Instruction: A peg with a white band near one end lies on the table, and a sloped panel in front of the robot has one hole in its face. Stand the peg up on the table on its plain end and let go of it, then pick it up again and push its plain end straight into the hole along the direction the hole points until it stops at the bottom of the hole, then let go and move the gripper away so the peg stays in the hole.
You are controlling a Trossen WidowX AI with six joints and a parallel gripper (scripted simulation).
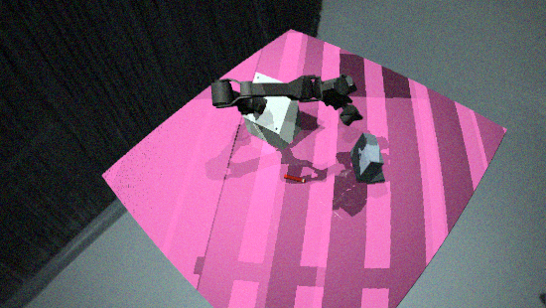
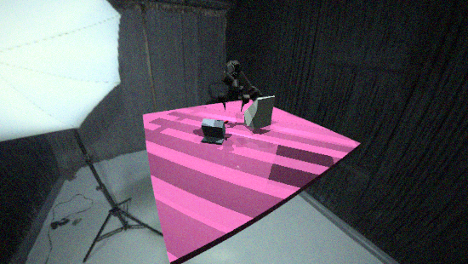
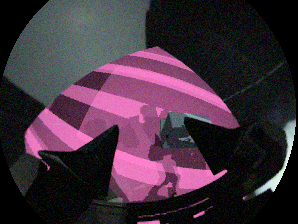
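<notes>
Now: the peg 8 cm behind my gripper tip, 26 cm to the right of it and 19 cm below it. The rest, counted from my gripper tip: grey sloped panel: 9 cm ahead, 7 cm to the right, 12 cm below.
</notes>
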